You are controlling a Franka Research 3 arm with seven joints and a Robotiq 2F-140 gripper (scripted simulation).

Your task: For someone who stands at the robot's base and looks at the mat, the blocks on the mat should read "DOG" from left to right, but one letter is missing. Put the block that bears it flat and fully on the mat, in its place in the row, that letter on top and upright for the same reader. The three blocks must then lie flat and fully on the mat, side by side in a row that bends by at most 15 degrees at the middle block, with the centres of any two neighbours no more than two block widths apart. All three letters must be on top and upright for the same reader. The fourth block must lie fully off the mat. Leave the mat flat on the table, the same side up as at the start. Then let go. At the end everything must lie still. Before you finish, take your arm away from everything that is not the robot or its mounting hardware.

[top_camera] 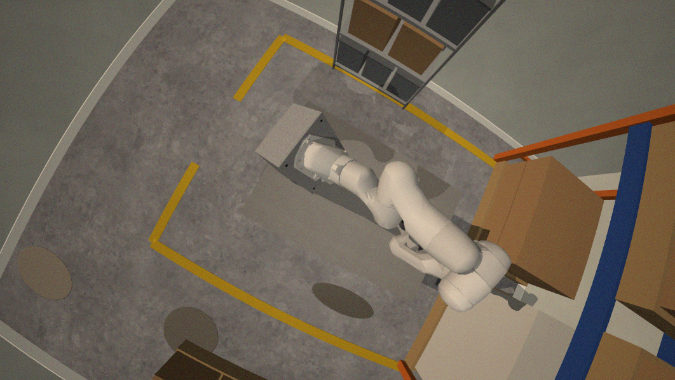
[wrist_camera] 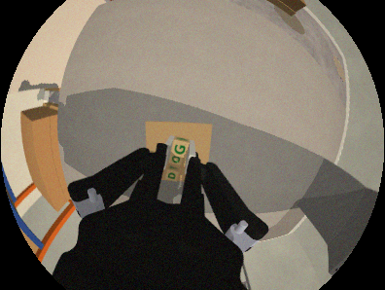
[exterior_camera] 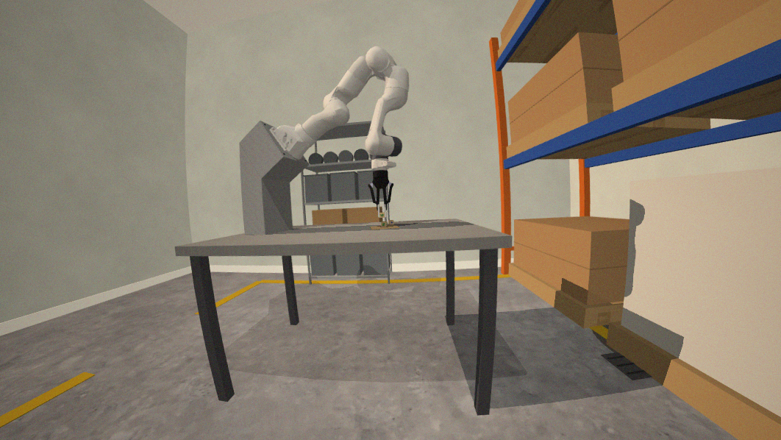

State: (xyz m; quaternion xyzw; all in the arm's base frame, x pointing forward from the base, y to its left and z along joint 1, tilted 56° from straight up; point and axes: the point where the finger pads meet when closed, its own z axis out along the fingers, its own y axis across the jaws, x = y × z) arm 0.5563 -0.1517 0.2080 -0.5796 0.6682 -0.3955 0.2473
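My gripper is now 2 cm short of the mat, 4 cm to the right of it and 9 cm above it.
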